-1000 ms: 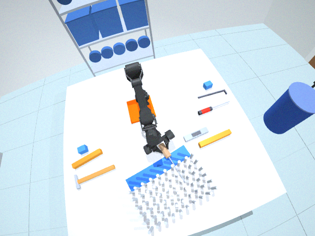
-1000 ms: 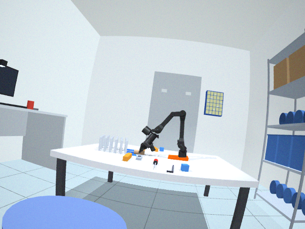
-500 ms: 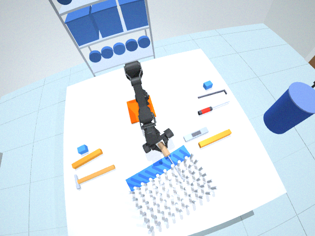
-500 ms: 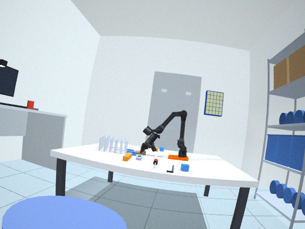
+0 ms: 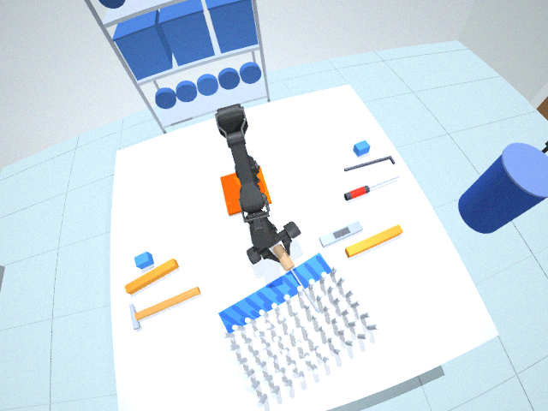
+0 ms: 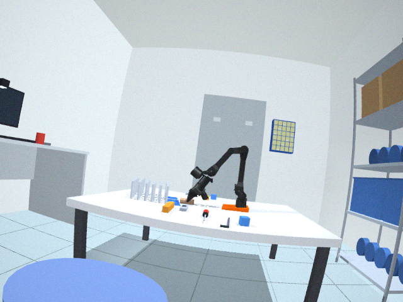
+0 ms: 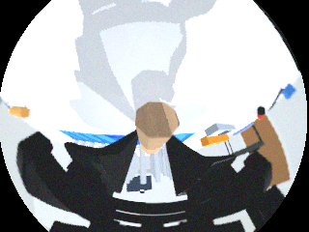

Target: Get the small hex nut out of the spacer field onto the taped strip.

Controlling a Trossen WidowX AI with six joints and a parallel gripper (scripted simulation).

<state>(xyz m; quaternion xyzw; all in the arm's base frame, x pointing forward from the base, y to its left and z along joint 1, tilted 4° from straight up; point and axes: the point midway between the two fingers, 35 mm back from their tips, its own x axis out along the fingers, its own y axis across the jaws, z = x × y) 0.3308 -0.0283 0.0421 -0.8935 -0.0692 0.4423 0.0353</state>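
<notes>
Right now my gripper tip is 100 mm short of the wooden-handled pick tool and 10 mm to the right of it. Also, from my gripper tip: hex nut 210 mm ahead, 20 mm to the left, 10 mm below; then grey plate 10 mm ahead, 220 mm to the left; then blue taped strip 90 mm ahead, 80 mm to the right, 10 mm below.
</notes>
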